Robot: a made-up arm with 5 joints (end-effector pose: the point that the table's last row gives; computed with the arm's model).
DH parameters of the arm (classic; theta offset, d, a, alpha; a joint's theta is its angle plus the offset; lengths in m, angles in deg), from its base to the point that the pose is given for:
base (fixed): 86.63 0 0.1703 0
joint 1: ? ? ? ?
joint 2: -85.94 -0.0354 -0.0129 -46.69
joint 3: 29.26 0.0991 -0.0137 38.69
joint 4: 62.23 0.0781 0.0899 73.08
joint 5: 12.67 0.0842 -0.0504 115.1
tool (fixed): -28.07 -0.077 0 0
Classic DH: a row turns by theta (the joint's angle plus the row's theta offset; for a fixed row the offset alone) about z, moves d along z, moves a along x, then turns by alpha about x.
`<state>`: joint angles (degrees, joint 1 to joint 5).
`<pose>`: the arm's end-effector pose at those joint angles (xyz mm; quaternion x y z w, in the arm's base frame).
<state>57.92 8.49 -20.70 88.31 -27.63</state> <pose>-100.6 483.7 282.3 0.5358 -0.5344 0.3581 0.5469</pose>
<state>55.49 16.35 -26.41 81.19 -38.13</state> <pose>-83.4 487.4 314.5 0.5354 -0.6248 0.3581 0.4413</pose>
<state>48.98 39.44 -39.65 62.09 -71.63</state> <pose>-39.3 472.8 398.6 0.4578 -0.8096 0.3464 0.1221</pose>
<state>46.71 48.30 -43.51 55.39 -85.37</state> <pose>-26.4 460.2 421.5 0.4068 -0.8460 0.3448 0.0047</pose>
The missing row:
joint 1: 3.37 0.21 0.07 90
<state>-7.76 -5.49 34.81 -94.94 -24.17</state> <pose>187.4 274.6 50.0 -0.3157 -0.1739 0.8994 0.2475</pose>
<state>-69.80 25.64 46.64 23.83 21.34</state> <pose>301.2 212.7 227.7 0.1556 -0.3380 -0.4497 0.8120</pose>
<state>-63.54 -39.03 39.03 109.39 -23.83</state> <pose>298.0 65.8 103.7 -0.0676 -0.4682 -0.6462 0.5989</pose>
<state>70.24 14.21 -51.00 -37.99 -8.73</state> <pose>7.1 407.5 237.1 0.3740 0.7016 -0.6049 0.0453</pose>
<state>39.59 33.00 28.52 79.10 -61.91</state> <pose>41.9 487.5 358.5 0.7183 -0.4702 -0.0253 0.5121</pose>
